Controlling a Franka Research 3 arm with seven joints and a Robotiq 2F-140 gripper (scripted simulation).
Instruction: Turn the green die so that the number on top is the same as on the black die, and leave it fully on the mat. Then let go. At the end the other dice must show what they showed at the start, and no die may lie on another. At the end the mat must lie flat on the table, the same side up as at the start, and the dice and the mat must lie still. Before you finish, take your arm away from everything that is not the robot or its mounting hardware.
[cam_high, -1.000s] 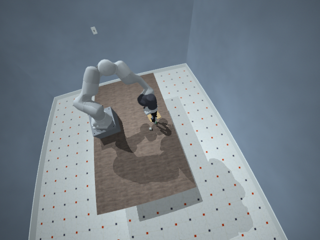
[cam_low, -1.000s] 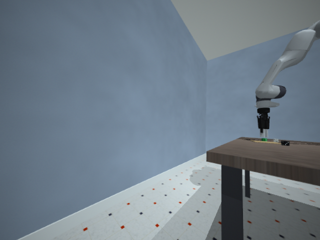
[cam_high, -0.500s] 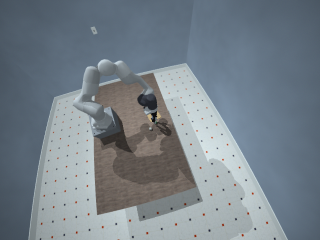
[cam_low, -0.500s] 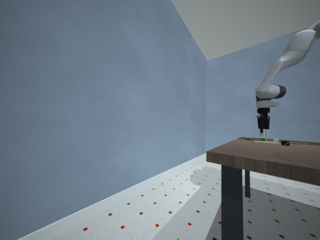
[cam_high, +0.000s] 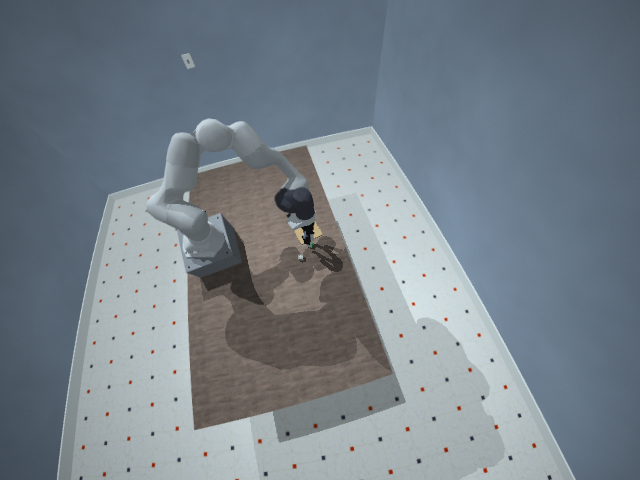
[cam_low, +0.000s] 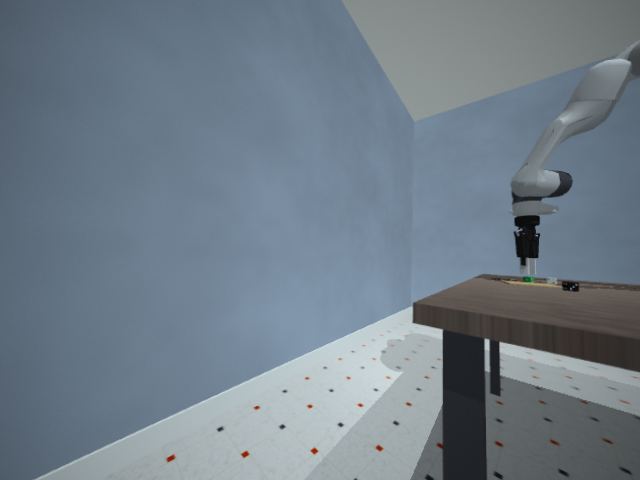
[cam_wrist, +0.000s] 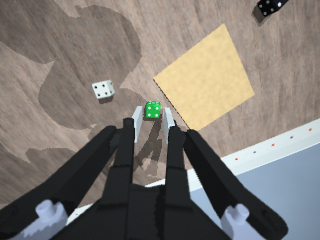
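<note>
My gripper is now 50 mm above the green die. The rest, counted from my hand: white die: 70 mm behind, 60 mm to the right, 50 mm below; tan mat: 110 mm to the left, 60 mm below; black die: 230 mm to the left, 90 mm behind, 50 mm below.
</note>
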